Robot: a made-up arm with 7 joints. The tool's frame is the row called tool. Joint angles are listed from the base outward.
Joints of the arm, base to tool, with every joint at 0 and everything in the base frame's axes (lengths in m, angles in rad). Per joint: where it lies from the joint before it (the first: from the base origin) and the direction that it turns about. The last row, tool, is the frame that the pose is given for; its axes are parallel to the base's.
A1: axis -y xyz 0 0 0.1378
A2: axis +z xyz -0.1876 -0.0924 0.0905
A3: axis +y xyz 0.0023 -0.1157 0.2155
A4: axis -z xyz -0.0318 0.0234 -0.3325
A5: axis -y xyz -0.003 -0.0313 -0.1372
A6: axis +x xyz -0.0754 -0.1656 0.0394
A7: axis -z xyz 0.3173 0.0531 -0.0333
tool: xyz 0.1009 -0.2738 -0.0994
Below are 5 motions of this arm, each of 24 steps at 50 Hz.
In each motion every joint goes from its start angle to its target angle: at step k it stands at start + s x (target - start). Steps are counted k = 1, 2, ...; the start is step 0. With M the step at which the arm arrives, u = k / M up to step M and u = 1 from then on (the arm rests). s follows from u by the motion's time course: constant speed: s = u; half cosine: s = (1 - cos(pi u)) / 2; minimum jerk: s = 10 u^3 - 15 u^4 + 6 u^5.
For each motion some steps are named. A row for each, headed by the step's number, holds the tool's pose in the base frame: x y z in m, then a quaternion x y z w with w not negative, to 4 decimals.
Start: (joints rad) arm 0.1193 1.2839 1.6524 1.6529 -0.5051 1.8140 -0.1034
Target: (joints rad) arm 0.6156 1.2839 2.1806 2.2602 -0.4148 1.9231 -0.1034
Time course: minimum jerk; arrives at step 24
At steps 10, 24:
10: -0.2250 -0.8520 0.7161 0.0422 -0.3378 -0.2694 0.9009
24: -0.5299 -0.6269 0.8614 -0.0855 -0.6265 -0.1355 0.7627

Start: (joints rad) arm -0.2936 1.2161 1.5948 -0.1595 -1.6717 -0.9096 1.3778
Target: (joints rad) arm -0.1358 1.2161 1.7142 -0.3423 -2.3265 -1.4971 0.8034
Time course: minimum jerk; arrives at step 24
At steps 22, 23, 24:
22: -0.0455 -0.9115 0.3848 0.2809 -0.4670 -0.6574 0.5204
23: -0.0463 -0.9125 0.3859 0.2784 -0.4676 -0.6567 0.5221
24: -0.0464 -0.9127 0.3861 0.2780 -0.4677 -0.6566 0.5223

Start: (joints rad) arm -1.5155 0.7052 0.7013 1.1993 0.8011 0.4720 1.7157
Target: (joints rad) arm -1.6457 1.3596 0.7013 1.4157 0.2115 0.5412 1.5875
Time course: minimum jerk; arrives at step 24
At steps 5, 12, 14, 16, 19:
5: -0.0388 -0.5395 0.5644 -0.4897 0.2636 -0.5972 0.5779
12: -0.0077 -0.5929 0.4634 -0.5125 0.3656 -0.5334 0.5650
14: 0.0003 -0.6052 0.4245 -0.5190 0.3990 -0.5094 0.5586
16: 0.0059 -0.6132 0.3889 -0.5241 0.4278 -0.4874 0.5520
19: 0.0104 -0.6185 0.3504 -0.5289 0.4573 -0.4636 0.5443

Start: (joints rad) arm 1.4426 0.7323 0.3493 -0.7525 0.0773 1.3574 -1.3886
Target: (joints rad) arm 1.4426 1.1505 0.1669 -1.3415 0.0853 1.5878 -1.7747
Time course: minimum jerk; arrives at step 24
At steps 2, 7, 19, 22, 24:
2: 0.0986 0.2425 -0.0339 0.0830 -0.0225 0.9802 0.1784
7: 0.0549 0.2556 -0.0802 0.0895 0.0449 0.9868 0.1276
19: -0.1496 0.1644 -0.2905 -0.1810 -0.3960 -0.8960 0.0876
22: -0.1619 0.1496 -0.3007 -0.1909 -0.4205 -0.8815 0.0987
24: -0.1629 0.1483 -0.3015 -0.1918 -0.4226 -0.8802 0.0996

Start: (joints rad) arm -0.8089 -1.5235 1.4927 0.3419 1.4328 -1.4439 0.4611
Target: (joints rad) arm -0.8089 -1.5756 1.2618 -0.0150 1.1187 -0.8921 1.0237
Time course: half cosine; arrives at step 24
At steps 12, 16, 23, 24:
12: -0.1060 0.2258 0.9516 -0.7809 0.3985 -0.4403 0.1934
16: -0.1986 0.2614 0.8981 -0.7464 0.3325 -0.5429 0.1938
23: -0.2767 0.2903 0.8267 -0.6989 0.2710 -0.6362 0.1827
24: -0.2779 0.2907 0.8254 -0.6980 0.2700 -0.6377 0.1824

